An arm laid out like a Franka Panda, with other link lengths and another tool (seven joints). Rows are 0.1 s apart.
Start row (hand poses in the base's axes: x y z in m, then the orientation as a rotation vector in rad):
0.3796, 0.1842, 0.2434, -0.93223, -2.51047, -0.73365
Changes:
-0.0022, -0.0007, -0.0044, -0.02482, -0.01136, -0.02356
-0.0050, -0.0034, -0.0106, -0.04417, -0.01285, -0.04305
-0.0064, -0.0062, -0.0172, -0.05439, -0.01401, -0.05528
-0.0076, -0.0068, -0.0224, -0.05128, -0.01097, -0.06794
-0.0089, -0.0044, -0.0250, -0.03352, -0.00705, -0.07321
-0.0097, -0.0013, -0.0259, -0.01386, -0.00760, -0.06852
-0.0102, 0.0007, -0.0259, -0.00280, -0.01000, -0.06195
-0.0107, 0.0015, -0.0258, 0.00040, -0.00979, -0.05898
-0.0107, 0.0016, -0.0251, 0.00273, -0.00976, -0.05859
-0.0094, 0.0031, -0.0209, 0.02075, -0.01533, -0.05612
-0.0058, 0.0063, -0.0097, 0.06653, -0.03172, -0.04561
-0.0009, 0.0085, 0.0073, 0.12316, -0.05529, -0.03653
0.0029, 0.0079, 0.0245, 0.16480, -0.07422, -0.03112
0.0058, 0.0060, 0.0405, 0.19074, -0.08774, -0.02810
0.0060, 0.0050, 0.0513, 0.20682, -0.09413, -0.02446
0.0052, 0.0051, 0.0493, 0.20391, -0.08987, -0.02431
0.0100, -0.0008, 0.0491, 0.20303, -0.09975, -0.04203
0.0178, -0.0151, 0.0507, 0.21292, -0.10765, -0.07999
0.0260, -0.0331, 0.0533, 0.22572, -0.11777, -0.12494
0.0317, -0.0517, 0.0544, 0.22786, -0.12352, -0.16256
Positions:
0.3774, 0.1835, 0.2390, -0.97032, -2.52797, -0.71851
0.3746, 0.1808, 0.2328, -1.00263, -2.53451, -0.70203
0.3732, 0.1780, 0.2262, -1.02225, -2.53752, -0.69405
0.3720, 0.1774, 0.2210, -1.03840, -2.52897, -0.69967
0.3707, 0.1798, 0.2184, -1.03974, -2.51355, -0.72023
0.3699, 0.1829, 0.2175, -1.02663, -2.50408, -0.74285
0.3694, 0.1849, 0.2175, -1.01378, -2.50176, -0.75568
0.3689, 0.1857, 0.2176, -1.00876, -2.50063, -0.75847
0.3689, 0.1858, 0.2183, -1.00744, -2.49934, -0.76112
0.3702, 0.1873, 0.2225, -0.99714, -2.49408, -0.78547
0.3738, 0.1905, 0.2337, -0.96476, -2.48306, -0.84716
0.3787, 0.1927, 0.2507, -0.92875, -2.46903, -0.92619
0.3825, 0.1921, 0.2679, -0.90319, -2.45825, -0.98534
0.3854, 0.1902, 0.2839, -0.88720, -2.45220, -1.02331
0.3856, 0.1892, 0.2947, -0.87521, -2.44716, -1.04481
0.3848, 0.1893, 0.2927, -0.87686, -2.44584, -1.03847
0.3896, 0.1834, 0.2925, -0.89887, -2.44885, -1.05023
0.3974, 0.1691, 0.2941, -0.94384, -2.43562, -1.07933
0.4056, 0.1511, 0.2967, -0.99650, -2.41849, -1.11544
0.4113, 0.1325, 0.2978, -1.04442, -2.40717, -1.13389

